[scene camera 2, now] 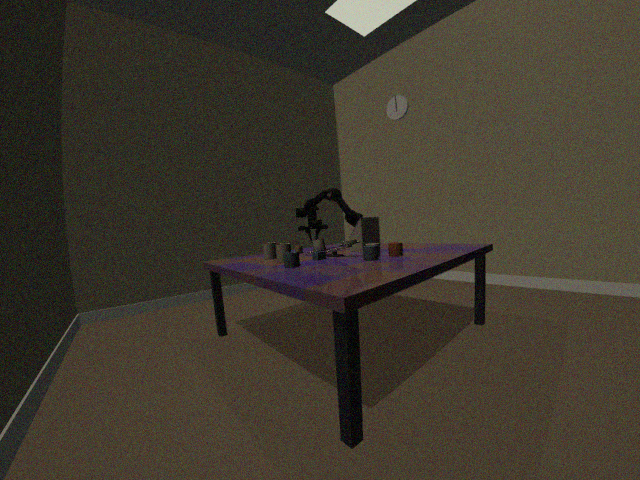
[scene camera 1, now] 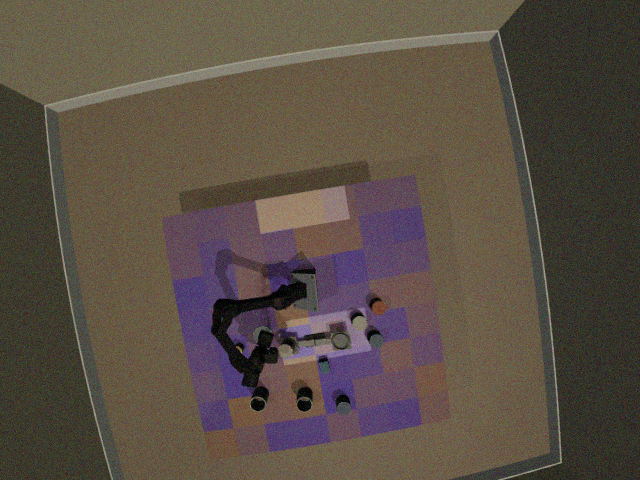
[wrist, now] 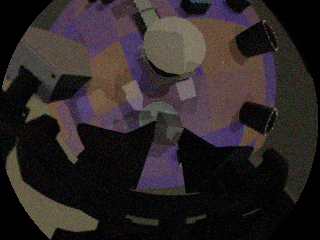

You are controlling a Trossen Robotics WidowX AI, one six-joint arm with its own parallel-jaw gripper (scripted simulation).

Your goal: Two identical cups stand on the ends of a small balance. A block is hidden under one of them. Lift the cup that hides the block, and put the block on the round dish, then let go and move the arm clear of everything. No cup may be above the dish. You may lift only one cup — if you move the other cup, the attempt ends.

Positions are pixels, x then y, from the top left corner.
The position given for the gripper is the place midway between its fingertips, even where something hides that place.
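Labels:
There's a grey block being carried by the gripper [wrist: 166, 126].

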